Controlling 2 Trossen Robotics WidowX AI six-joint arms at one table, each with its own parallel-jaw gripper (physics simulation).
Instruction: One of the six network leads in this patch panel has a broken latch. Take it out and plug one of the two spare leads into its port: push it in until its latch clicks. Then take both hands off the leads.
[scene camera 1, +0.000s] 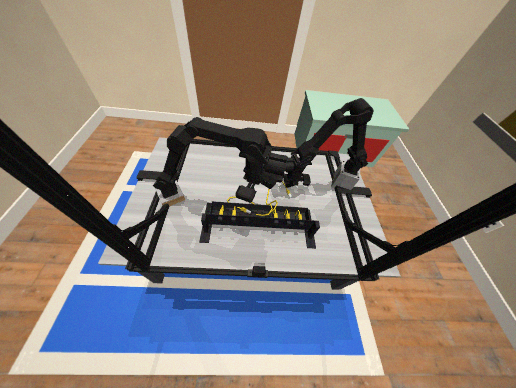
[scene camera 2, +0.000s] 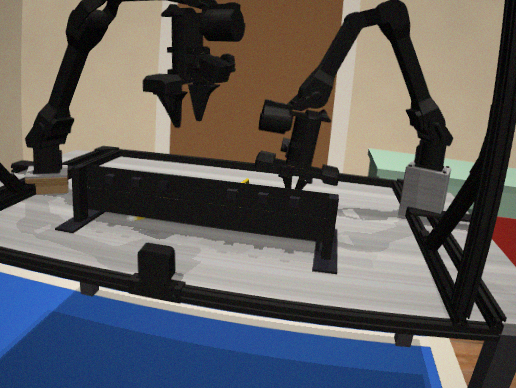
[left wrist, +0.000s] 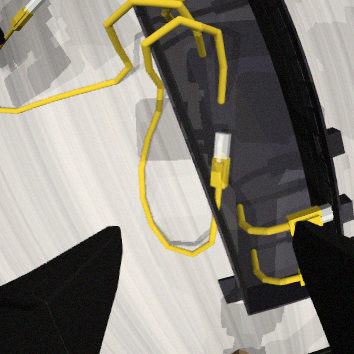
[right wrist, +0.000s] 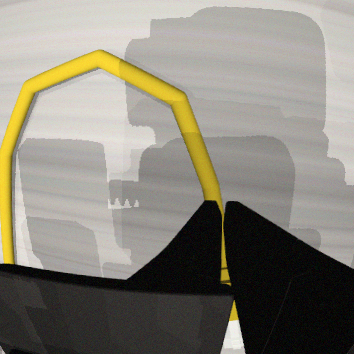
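Where they show: left gripper, fingertip midpoint: (scene camera 1: 252, 190) (scene camera 2: 188, 124) (left wrist: 209, 236); right gripper, fingertip midpoint: (scene camera 1: 286, 187) (left wrist: 1, 39) (right wrist: 219, 212); left arm's base, origin of the base link: (scene camera 1: 169, 191) (scene camera 2: 47, 170); right arm's base, origin of the base link: (scene camera 1: 350, 169) (scene camera 2: 429, 166).
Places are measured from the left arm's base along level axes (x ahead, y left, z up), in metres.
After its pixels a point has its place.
Note:
The black patch panel (scene camera 1: 260, 223) @[x 0.282, y -0.354, z 0.012 m] (scene camera 2: 210, 205) @[x 0.301, y -0.366, z 0.017 m] stands across the table. Leads sit at both ends of its row; in the left wrist view one plugged lead (left wrist: 268, 231) @[x 0.213, y -0.248, z 0.044 m] shows. A loose lead's plug (scene camera 1: 243, 209) @[x 0.257, y -0.249, z -0.004 m] (left wrist: 220, 171) @[x 0.261, y -0.251, z -0.001 m] lies in the panel's tray, in the gap between them, its cable looping out. My right gripper (scene camera 2: 293, 189) (right wrist: 219, 212) @[x 0.539, y -0.217, z -0.038 m] is shut low over the table behind the panel, on a spare lead (right wrist: 225, 276) @[x 0.531, y -0.241, z -0.035 m] near its yellow plug; the clear tip (right wrist: 234, 334) @[x 0.523, y -0.271, z -0.033 m] shows below the fingers. My left gripper (scene camera 2: 189, 123) @[x 0.282, y -0.263, z 0.146 m] (left wrist: 209, 236) @[x 0.282, y -0.263, z 0.146 m] is open, empty, above the panel. No broken latch can be made out.
Another yellow cable (left wrist: 70, 95) @[x 0.420, y -0.212, z -0.039 m] runs from the panel over the grey table (scene camera 1: 190, 250) @[x -0.018, y -0.297, z -0.044 m]. Black frame rails (scene camera 1: 210, 272) @[x 0.014, y -0.423, z -0.051 m] edge the table, and a small black block (scene camera 1: 259, 270) @[x 0.174, y -0.518, z 0.011 m] (scene camera 2: 156, 262) @[x 0.174, y -0.527, z -0.005 m] sits on the front rail. The two arms stand close together behind the panel.

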